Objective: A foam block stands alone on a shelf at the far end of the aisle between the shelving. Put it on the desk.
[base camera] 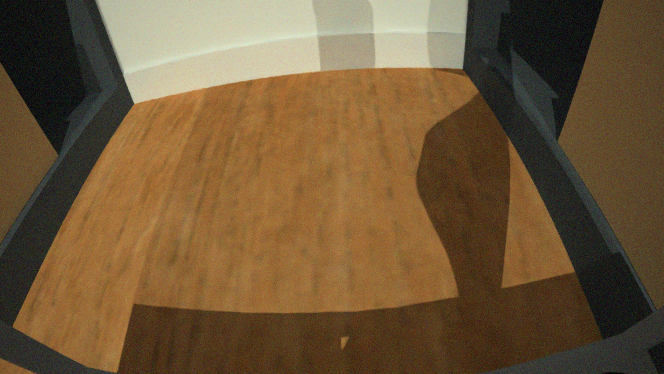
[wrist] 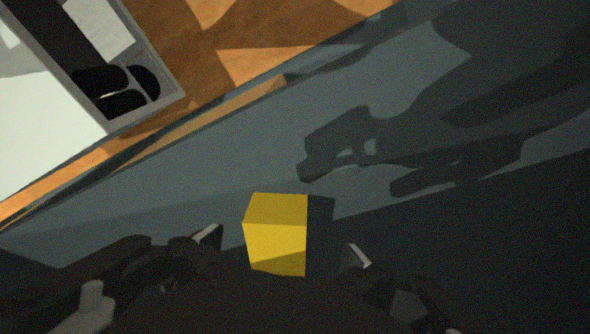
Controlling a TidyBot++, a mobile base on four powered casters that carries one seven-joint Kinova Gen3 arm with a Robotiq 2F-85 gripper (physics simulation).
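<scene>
The yellow foam block [wrist: 276, 235] stands on the dark grey shelf [wrist: 210, 190] in the wrist view, low and near the middle. My gripper [wrist: 282, 247] is open. In the wrist view its two fingertips show to the left and right of the block, with a gap on each side. How far the fingertips are above the block is hard to tell. The near parts of the block are partly hidden by the dark gripper body. The block and the gripper do not show in the base camera view. The desk does not show in either view.
Dark shelving frames [base camera: 545, 185] stand on both sides of the wooden aisle floor [base camera: 300, 200], with a pale wall [base camera: 225, 30] at its end. In the wrist view, part of my mobile base [wrist: 165, 75] stands close beside the shelf's edge.
</scene>
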